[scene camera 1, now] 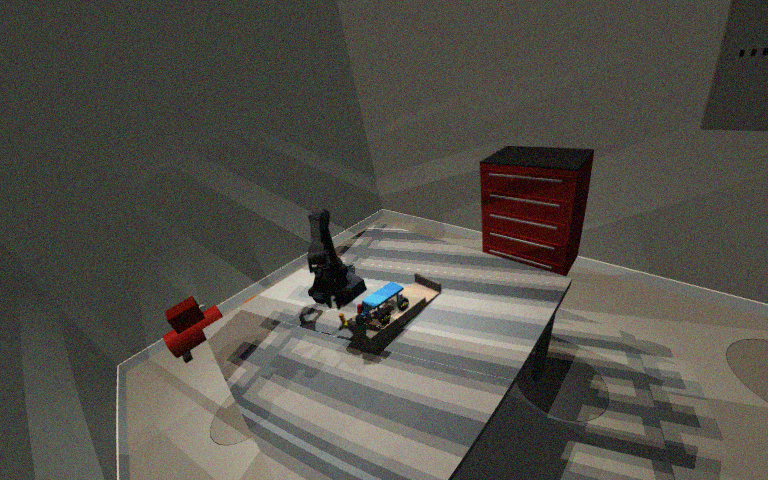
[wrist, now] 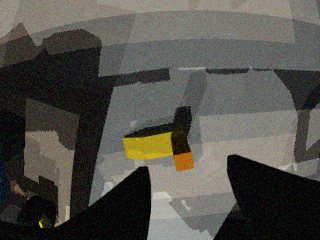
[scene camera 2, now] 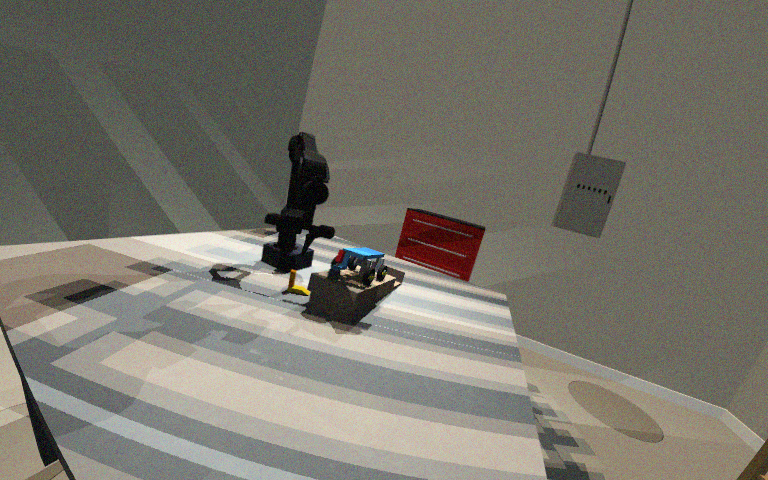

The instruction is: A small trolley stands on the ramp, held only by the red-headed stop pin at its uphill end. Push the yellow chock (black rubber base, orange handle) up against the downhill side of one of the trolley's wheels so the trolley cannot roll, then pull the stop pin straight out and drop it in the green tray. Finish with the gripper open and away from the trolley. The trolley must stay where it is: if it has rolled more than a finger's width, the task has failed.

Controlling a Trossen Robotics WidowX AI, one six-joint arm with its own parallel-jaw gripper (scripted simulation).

same spot on ramp: (wrist: 60, 124) = (scene camera 2: 317, 274)
